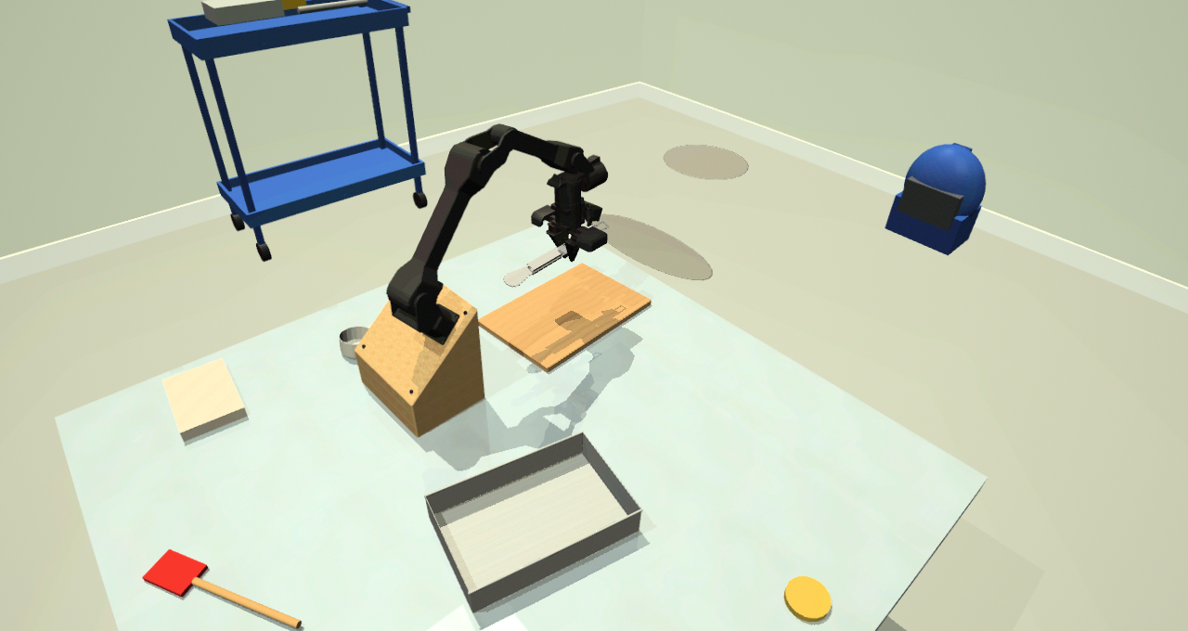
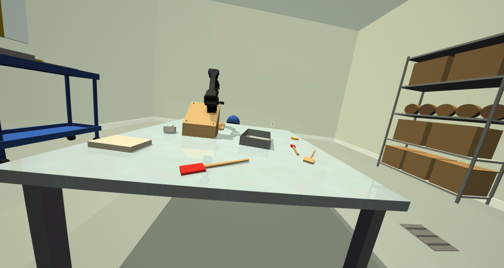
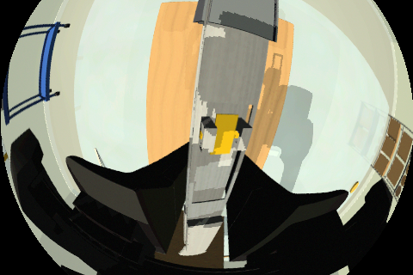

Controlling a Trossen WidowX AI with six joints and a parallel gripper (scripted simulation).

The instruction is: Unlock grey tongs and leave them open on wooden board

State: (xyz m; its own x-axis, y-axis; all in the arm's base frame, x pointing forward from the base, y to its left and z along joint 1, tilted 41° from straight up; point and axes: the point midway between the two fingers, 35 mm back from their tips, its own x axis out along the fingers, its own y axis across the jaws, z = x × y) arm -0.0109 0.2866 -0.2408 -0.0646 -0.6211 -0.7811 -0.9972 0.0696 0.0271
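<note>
Right now the yellow lock piece is 4 cm above my gripper tip and 3 cm to the left of it. Also, from my gripper tip: pale slab 73 cm to the right, 34 cm behind, 14 cm below; wooden board 15 cm below; grey roasting tin 48 cm to the right, 36 cm ahead, 13 cm below.
</note>
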